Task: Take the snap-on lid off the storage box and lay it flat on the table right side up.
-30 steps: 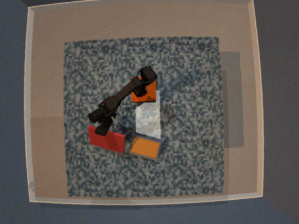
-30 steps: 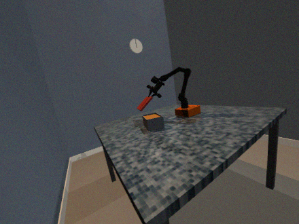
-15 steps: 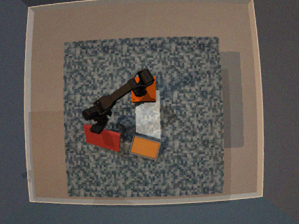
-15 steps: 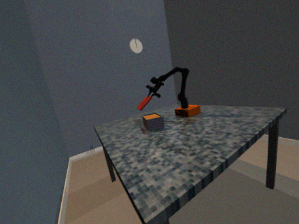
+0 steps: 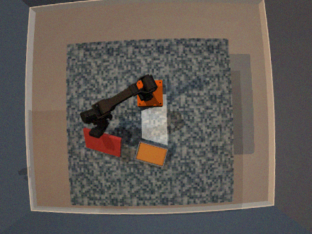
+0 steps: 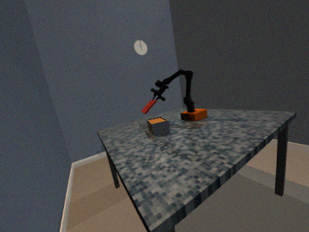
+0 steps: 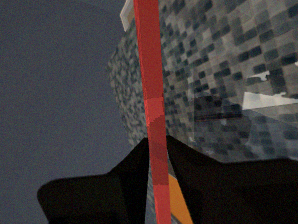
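Right now my gripper tip is 70 mm short of the lid, 50 mm above it and 10 mm to the left of it. Also, from my gripper tip: storage box 310 mm to the left, 180 mm below, 120 mm ahead.
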